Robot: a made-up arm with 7 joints. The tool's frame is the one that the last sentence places. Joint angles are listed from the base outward.
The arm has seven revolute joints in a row. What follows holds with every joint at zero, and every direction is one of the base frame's.
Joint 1 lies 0.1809 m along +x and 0.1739 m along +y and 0.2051 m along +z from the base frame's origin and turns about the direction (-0.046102, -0.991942, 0.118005), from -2.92 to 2.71 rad.
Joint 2 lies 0.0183 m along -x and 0.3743 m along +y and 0.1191 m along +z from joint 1 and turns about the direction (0.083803, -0.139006, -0.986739), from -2.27 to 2.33 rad.
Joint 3 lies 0.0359 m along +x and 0.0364 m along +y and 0.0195 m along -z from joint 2 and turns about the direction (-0.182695, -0.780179, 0.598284), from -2.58 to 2.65 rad.
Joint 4 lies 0.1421 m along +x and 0.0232 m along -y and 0.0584 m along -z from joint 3 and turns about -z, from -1.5 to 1.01 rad.
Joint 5 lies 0.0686 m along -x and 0.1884 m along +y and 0.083 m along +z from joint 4 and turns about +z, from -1.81 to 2.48 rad.
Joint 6 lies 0.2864 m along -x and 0.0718 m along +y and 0.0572 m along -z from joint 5 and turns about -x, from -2.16 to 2.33 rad.
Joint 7 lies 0.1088 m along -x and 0.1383 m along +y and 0.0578 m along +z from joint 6 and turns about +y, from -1.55 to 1.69 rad.
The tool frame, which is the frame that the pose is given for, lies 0.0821 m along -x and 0.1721 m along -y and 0.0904 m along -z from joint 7; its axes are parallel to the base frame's.
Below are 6 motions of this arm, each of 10 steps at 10 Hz.
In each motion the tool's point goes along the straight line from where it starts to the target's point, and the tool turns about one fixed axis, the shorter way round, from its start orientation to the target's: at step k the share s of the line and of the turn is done. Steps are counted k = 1, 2, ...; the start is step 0. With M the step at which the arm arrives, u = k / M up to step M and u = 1 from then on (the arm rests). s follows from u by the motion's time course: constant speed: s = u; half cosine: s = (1 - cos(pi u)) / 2; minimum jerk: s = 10 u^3 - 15 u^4 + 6 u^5.
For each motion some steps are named. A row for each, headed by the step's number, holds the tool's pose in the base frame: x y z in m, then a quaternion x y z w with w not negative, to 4 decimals.
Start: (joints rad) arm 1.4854 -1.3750 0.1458 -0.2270 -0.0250 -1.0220 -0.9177
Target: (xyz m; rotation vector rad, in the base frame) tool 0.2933 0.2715 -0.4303 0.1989 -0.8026 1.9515
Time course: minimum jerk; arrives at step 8
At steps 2, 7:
2: 0.1362 0.2106 -0.1031 0.0985 -0.3539 0.7425 0.5601
7: 0.2905 0.2704 -0.4244 0.0822 -0.3307 0.8021 0.4904

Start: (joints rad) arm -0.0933 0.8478 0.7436 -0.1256 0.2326 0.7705 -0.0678
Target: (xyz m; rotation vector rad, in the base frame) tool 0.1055 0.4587 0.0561 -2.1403 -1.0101 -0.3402
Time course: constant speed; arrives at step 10
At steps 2, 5, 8, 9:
2: -0.0360 0.6114 0.0654 -0.6255 -0.2602 -0.0951 0.7294
5: 0.0171 0.5542 0.0619 -0.7202 -0.3176 -0.1117 0.6066
8: 0.0701 0.4969 0.0584 -0.7950 -0.3662 -0.1253 0.4670
9: 0.0878 0.4778 0.0573 -0.8152 -0.3802 -0.1290 0.4174

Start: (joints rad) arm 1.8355 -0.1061 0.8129 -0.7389 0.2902 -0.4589 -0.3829
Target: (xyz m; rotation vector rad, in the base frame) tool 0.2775 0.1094 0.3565 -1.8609 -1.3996 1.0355
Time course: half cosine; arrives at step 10
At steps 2, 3, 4, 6, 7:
2: 0.2513 0.1910 0.2268 -0.5406 -0.5939 0.5660 0.1862
3: 0.2545 0.1810 0.2427 -0.5623 -0.5877 0.5462 0.2001
4: 0.2586 0.1684 0.2626 -0.5887 -0.5791 0.5205 0.2172
6: 0.2675 0.1406 0.3070 -0.6435 -0.5563 0.4604 0.2539
7: 0.2715 0.1280 0.3269 -0.6665 -0.5445 0.4320 0.2697

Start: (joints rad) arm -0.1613 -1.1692 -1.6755 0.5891 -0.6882 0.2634 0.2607
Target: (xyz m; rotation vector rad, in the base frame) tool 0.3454 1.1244 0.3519 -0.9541 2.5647 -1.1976
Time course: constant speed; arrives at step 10
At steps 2, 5, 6, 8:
2: 0.0286 1.1192 0.0404 -0.5650 0.5732 -0.4756 0.3551
5: 0.1474 1.1212 0.1572 -0.4849 0.6985 -0.4592 0.2571
6: 0.1870 1.1218 0.1962 -0.4546 0.7355 -0.4505 0.2224
8: 0.2662 1.1231 0.2740 -0.3893 0.8015 -0.4281 0.1509

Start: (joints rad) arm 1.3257 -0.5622 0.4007 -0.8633 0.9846 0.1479 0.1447
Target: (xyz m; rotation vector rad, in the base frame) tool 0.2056 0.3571 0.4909 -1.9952 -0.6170 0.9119
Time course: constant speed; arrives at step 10
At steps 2, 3, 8, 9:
2: 0.1583 0.3756 0.5314 -0.7515 -0.2351 0.6038 0.1241
3: 0.1642 0.3733 0.5264 -0.7633 -0.2384 0.5780 0.1628
8: 0.1938 0.3617 0.5010 -0.7953 -0.2466 0.4301 0.3488
9: 0.1997 0.3594 0.4960 -0.7962 -0.2466 0.3973 0.3839

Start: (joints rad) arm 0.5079 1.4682 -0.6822 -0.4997 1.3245 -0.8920 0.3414
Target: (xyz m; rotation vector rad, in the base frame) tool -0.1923 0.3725 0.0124 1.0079 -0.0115 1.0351
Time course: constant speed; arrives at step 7
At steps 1, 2, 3, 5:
1: -0.1100 0.5494 -0.0176 0.5208 -0.1749 0.3742 0.7471
2: -0.1238 0.5199 -0.0126 0.5123 -0.1469 0.3920 0.7498
3: -0.1375 0.4904 -0.0076 0.5033 -0.1188 0.4094 0.7517
5: -0.1649 0.4315 0.0024 0.4834 -0.0622 0.4426 0.7527

